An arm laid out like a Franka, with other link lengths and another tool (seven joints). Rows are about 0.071 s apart.
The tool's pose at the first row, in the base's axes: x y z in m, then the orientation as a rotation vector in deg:
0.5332, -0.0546, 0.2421, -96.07, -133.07, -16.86
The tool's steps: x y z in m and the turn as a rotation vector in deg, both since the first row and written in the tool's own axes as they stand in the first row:
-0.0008, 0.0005, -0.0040, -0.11, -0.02, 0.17
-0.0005, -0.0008, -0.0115, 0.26, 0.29, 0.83
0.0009, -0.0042, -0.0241, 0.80, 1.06, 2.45
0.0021, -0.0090, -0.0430, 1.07, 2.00, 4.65
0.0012, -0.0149, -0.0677, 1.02, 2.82, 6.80
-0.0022, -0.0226, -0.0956, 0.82, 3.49, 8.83
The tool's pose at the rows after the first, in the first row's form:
0.5343, -0.0564, 0.2456, -96.32, -132.96, -16.94
0.5336, -0.0589, 0.2528, -96.72, -132.05, -16.60
0.5312, -0.0626, 0.2651, -97.83, -129.90, -16.23
0.5280, -0.0690, 0.2833, -99.56, -127.14, -16.18
0.5249, -0.0794, 0.3063, -101.40, -124.56, -16.43
0.5212, -0.0936, 0.3315, -103.22, -122.20, -16.76

